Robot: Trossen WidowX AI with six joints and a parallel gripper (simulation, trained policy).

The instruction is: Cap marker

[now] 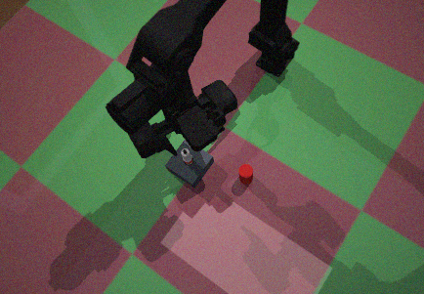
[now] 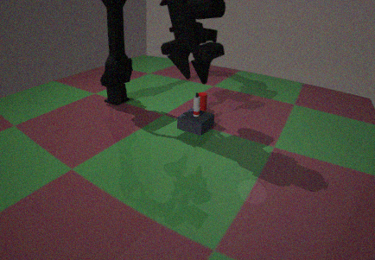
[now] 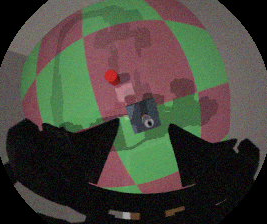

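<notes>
Right now the red cap is 3 cm behind my gripper tip, 10 cm to the left of it and 10 cm below it. From my gripper tip the other things lie so: grey holder block 1 cm ahead, 1 cm to the right, 10 cm below.
</notes>
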